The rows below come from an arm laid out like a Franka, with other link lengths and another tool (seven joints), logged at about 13 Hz.
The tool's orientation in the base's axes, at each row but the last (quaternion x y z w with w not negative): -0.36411, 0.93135, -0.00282, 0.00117; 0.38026, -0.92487, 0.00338, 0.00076; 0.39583, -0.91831, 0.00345, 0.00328; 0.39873, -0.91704, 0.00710, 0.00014; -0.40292, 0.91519, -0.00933, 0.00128; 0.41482, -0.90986, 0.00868, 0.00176
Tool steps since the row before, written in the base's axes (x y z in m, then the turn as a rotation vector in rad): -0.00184, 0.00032, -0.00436, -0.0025, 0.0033, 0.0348; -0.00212, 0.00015, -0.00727, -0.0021, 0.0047, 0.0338; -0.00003, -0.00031, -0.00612, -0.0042, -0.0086, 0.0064; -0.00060, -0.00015, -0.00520, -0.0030, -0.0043, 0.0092; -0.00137, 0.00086, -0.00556, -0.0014, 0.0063, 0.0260; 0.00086, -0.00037, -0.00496, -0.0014, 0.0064, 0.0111
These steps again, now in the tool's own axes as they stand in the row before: 0.00114, 0.00151, 0.00435, -0.0004, 0.0039, -0.0348; 0.00137, 0.00164, 0.00727, -0.0017, 0.0046, -0.0338; 0.00019, -0.00017, 0.00612, 0.0092, -0.0029, -0.0063; 0.00049, 0.00040, 0.00520, 0.0052, -0.0009, -0.0092; 0.00026, 0.00169, 0.00553, -0.0036, 0.0048, -0.0261; -0.00034, -0.00082, 0.00497, -0.0038, 0.0051, -0.0112
